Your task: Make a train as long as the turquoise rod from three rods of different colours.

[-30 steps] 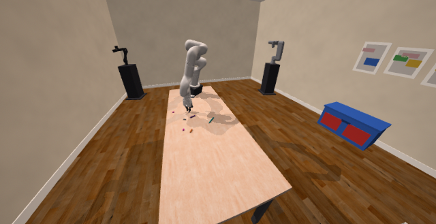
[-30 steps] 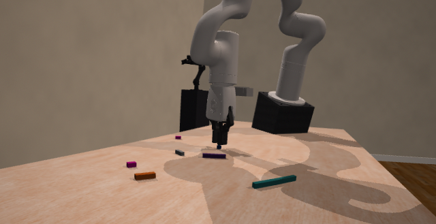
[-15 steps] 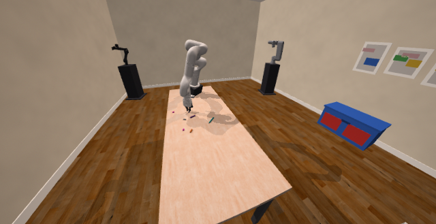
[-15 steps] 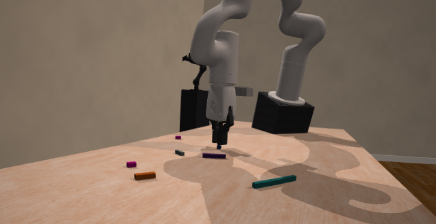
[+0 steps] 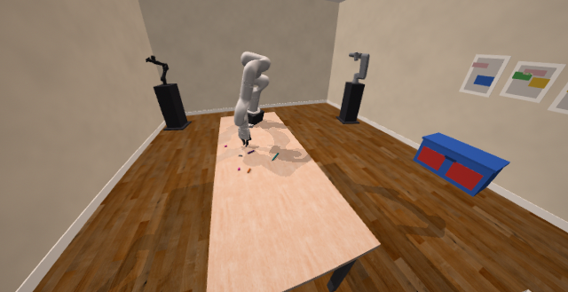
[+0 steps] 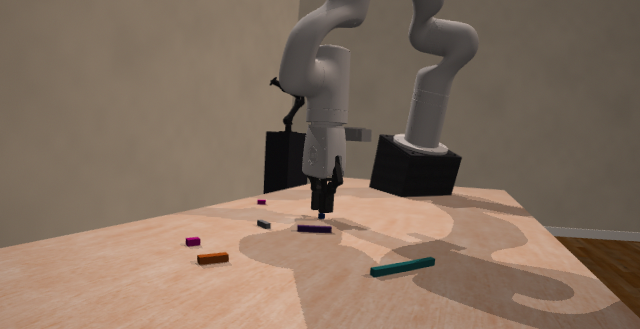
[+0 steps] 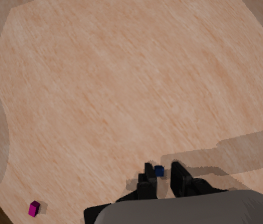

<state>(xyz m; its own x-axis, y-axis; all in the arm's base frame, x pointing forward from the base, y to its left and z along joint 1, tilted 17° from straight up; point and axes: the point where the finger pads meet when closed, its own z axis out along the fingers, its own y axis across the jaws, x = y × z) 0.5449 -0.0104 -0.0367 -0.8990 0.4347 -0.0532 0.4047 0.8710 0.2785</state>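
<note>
My gripper is now 30 mm above the blue rod. Round my hand: turquoise rod 260 mm to the left, 170 mm ahead, 30 mm below; then grey rod 140 mm ahead, 30 mm to the right, 30 mm below; then purple rod 100 mm ahead, 50 mm to the left, 30 mm below.
</note>
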